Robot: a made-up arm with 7 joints.
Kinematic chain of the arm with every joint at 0, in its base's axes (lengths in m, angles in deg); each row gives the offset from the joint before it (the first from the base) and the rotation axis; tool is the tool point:
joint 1: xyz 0 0 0.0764 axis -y
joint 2: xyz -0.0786 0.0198 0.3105 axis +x
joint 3: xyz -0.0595 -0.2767 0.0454 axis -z
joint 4: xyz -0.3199 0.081 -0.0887 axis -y
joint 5: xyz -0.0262 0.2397 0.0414 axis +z
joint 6: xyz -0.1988 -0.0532 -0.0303 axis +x
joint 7: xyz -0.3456 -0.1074 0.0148 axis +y
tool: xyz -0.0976 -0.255 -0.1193
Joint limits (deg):
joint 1: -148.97..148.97
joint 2: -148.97..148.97
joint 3: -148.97..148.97
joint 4: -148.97..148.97
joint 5: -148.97..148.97
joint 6: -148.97..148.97
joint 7: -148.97..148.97
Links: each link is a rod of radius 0.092 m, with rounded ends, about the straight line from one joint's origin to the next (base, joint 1, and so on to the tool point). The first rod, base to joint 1, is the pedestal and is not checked.
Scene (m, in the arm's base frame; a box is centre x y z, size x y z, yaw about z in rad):
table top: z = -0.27
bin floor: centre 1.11 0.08 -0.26 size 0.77 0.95 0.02 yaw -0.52
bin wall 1: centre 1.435 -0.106 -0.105 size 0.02 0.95 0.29 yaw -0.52
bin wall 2: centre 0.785 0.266 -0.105 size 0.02 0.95 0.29 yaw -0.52
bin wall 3: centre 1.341 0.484 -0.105 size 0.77 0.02 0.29 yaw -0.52
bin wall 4: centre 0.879 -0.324 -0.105 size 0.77 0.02 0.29 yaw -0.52
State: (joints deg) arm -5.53 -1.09 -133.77 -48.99 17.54 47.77 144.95
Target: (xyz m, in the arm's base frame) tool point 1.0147 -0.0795 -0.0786
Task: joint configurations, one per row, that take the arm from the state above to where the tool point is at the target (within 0.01 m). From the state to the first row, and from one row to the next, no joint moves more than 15 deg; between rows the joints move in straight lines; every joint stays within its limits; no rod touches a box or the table.
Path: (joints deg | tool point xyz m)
1: -17.50 -9.82 -136.81 -50.40 16.09 46.62 142.21 | 0.6904 -0.5188 0.4941
2: -29.47 -18.55 -139.85 -51.82 14.64 45.48 139.46 | 0.8201 -0.4286 0.4202
3: -41.44 -27.27 -142.89 -53.23 13.19 44.33 136.72 | 0.9305 -0.3222 0.2933
4: -53.41 -36.00 -145.93 -54.64 11.74 43.18 133.98 | 1.0009 -0.2042 0.1218
5: -65.39 -44.73 -148.97 -56.05 10.29 42.04 131.23 | 1.0148 -0.0796 -0.0787

